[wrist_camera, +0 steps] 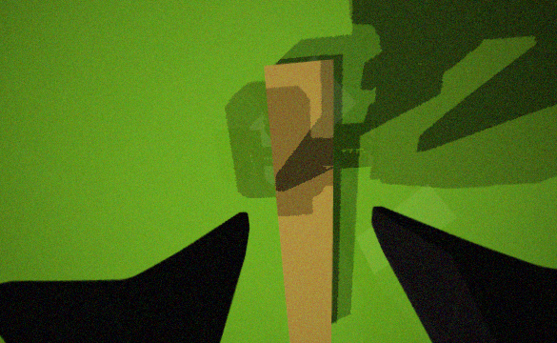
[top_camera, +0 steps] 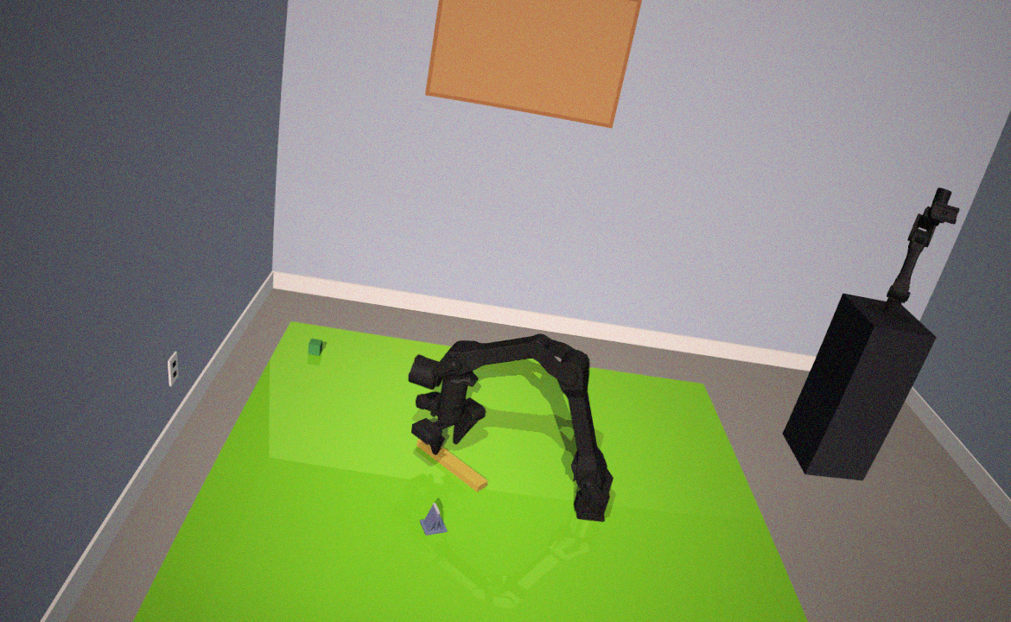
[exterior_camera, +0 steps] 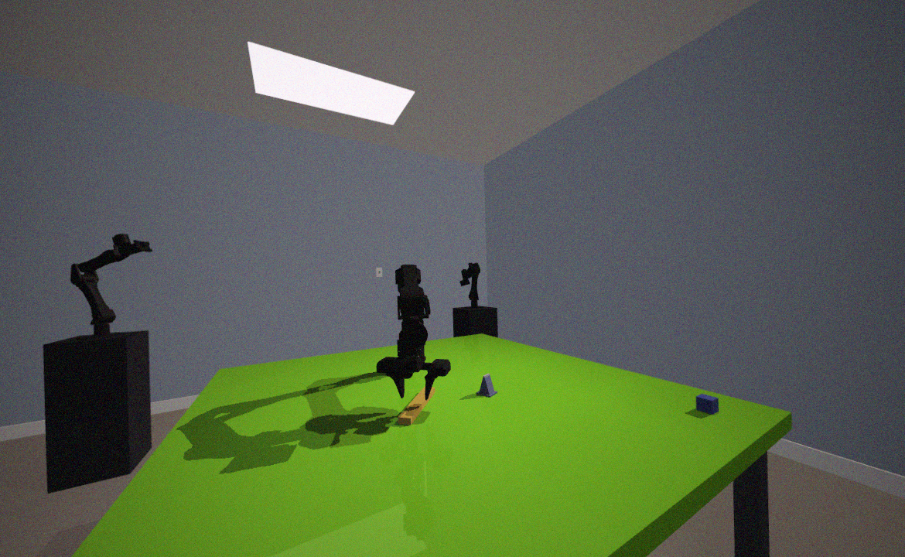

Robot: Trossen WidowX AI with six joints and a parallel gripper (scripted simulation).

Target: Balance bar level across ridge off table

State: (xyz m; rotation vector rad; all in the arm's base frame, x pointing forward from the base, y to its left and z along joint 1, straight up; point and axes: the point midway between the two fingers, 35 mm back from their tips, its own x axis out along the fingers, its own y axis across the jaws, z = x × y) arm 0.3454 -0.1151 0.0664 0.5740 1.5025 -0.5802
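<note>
The bar lies 20 mm to the left of my gripper tip, 20 mm below it and 20 mm behind it. Also, from my gripper tip: small blue cube 620 mm to the left, 400 mm ahead, 20 mm below; small green cube 400 mm ahead, 380 mm to the right, 20 mm below.
</note>
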